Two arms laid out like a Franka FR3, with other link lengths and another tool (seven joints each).
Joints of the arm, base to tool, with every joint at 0 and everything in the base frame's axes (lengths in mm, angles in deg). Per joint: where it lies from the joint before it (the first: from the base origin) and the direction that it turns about. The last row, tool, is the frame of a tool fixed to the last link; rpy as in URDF.
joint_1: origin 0.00 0.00 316.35 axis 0 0 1
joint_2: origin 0.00 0.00 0.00 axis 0 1 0
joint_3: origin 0.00 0.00 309.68 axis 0 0 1
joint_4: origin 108.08 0.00 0.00 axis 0 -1 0
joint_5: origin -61.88 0.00 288.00 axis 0 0 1
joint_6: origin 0.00 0.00 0.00 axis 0 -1 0
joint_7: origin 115.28 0.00 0.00 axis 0 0 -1
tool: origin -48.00 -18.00 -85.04 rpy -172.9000 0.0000 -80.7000
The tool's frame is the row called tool.
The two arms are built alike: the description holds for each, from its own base.
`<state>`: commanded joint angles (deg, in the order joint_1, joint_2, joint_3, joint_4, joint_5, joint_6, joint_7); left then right.
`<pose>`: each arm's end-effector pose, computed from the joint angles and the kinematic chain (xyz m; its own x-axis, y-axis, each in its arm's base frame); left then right.
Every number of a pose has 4 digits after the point.
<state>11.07 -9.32 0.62 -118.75 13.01 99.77 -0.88 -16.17 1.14 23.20 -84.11 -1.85 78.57 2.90</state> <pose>0.3923 0.0794 0.5046 0.2938 -0.9258 -0.2376 -0.9522 -0.3052 0.0120 0.4508 0.0344 0.6183 0.2288 -0.9734 0.0114 -0.9734 -0.2289 -0.0070</pose>
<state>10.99 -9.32 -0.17 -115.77 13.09 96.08 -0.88 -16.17 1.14 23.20 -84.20 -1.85 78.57 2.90</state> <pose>0.3938 0.0744 0.5193 0.2894 -0.9249 -0.2465 -0.9525 -0.3038 0.0217 0.4508 0.0344 0.6177 0.2288 -0.9734 0.0112 -0.9734 -0.2289 -0.0054</pose>
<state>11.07 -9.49 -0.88 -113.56 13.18 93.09 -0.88 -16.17 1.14 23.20 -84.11 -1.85 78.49 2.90</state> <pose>0.3933 0.0705 0.5312 0.2870 -0.9236 -0.2540 -0.9521 -0.3041 0.0301 0.4507 0.0344 0.6182 0.2288 -0.9734 0.0112 -0.9734 -0.2289 -0.0056</pose>
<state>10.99 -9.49 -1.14 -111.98 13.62 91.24 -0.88 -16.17 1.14 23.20 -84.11 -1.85 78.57 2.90</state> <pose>0.3933 0.0691 0.5391 0.2853 -0.9214 -0.2640 -0.9521 -0.3041 0.0326 0.4508 0.0344 0.6183 0.2288 -0.9734 0.0114 -0.9734 -0.2289 -0.0070</pose>
